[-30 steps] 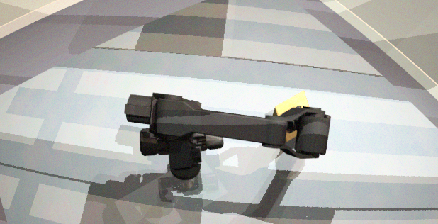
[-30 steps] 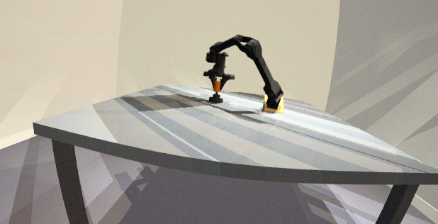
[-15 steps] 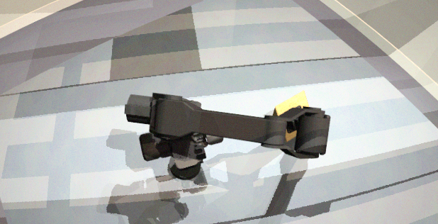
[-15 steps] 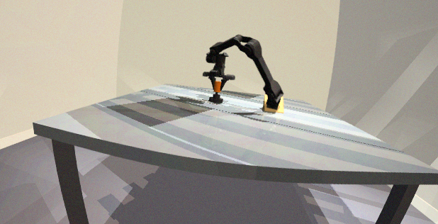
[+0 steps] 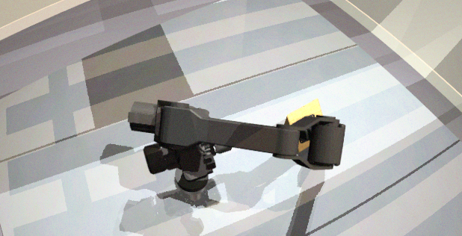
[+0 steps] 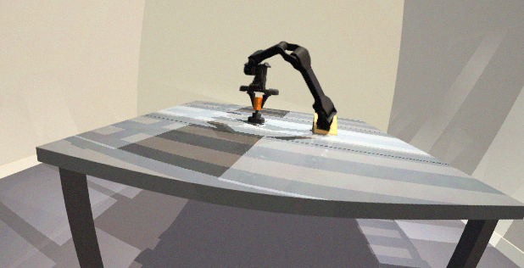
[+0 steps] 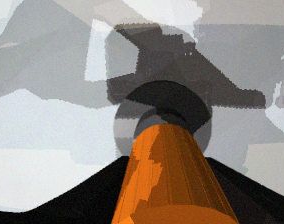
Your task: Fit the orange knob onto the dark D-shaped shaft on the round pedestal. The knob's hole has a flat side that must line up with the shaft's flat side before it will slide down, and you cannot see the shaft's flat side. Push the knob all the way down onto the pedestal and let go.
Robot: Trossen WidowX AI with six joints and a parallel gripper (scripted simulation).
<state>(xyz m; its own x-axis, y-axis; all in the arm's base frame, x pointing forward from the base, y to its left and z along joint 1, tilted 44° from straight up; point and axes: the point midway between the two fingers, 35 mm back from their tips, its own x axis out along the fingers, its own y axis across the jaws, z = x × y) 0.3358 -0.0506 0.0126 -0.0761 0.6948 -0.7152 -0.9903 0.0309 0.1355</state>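
Now: gripper tip 20 mm below the orange knob. Round my gripper tip: pedestal: 40 mm below.
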